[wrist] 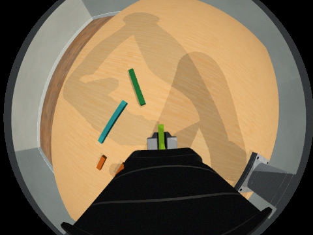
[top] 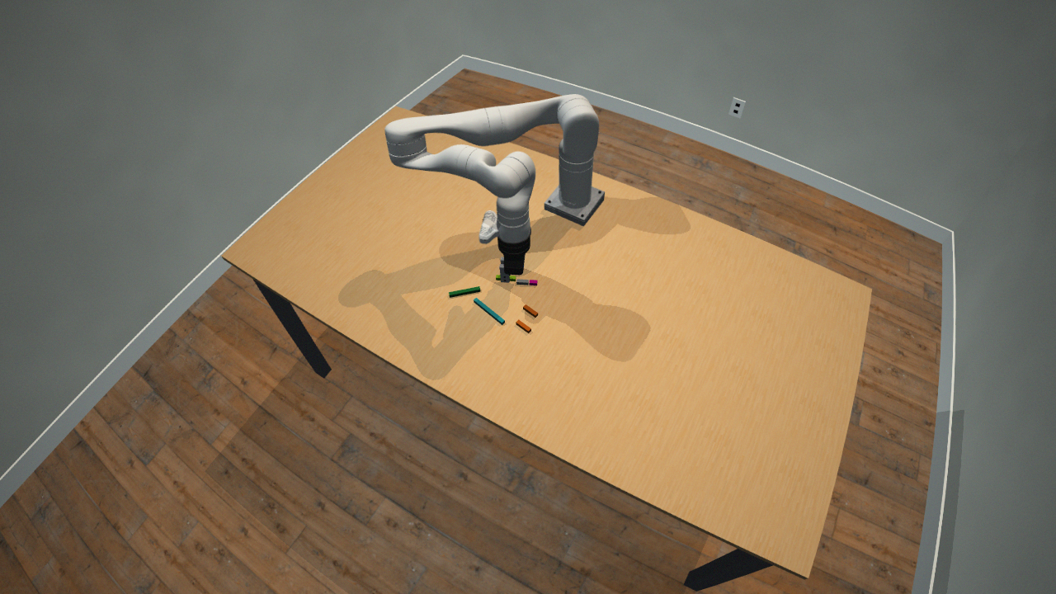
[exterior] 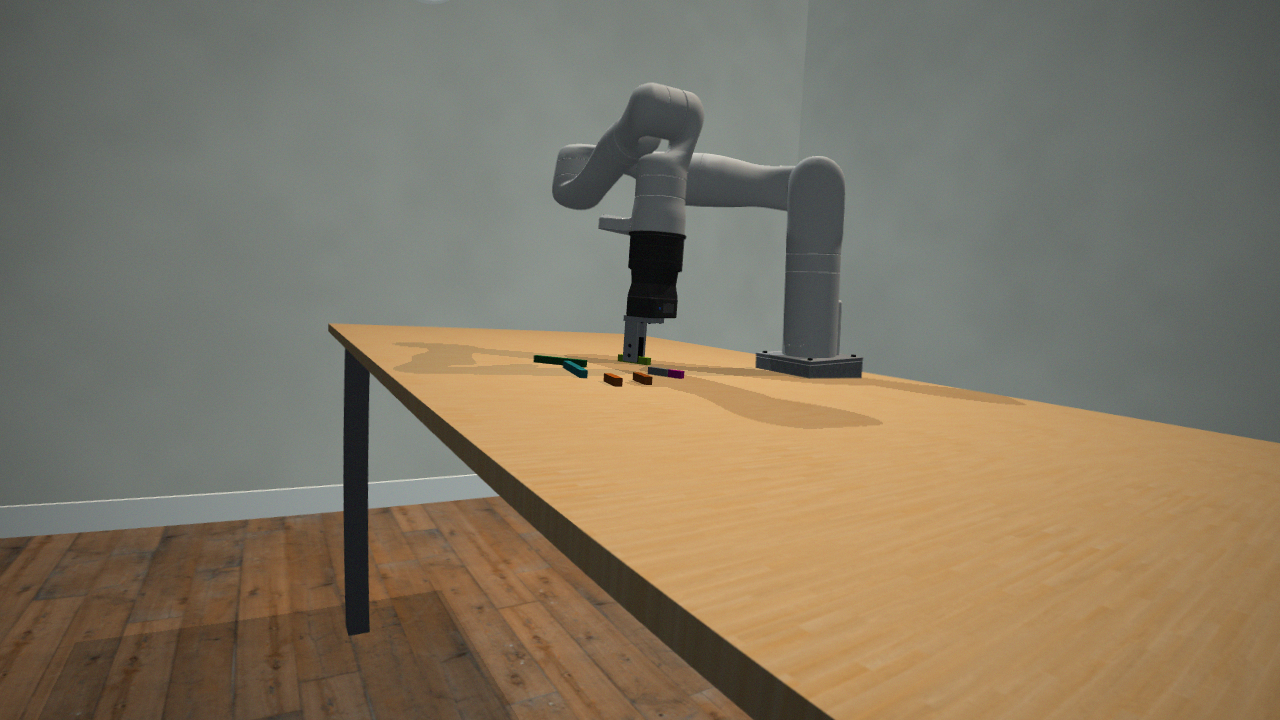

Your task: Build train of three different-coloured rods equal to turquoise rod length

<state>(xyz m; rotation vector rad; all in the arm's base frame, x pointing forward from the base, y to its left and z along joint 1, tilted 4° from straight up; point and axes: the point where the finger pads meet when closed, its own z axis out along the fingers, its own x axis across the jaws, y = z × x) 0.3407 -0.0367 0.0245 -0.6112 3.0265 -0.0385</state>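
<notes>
The grey rod lies 4 cm to the left of my hand, 3 cm below it and 2 cm behind it. Round my hand: lime rod: 2 cm below; then turquoise rod: 10 cm ahead, 3 cm below, 1 cm to the left; then magenta rod: 6 cm to the left, 3 cm below, 3 cm behind.
</notes>
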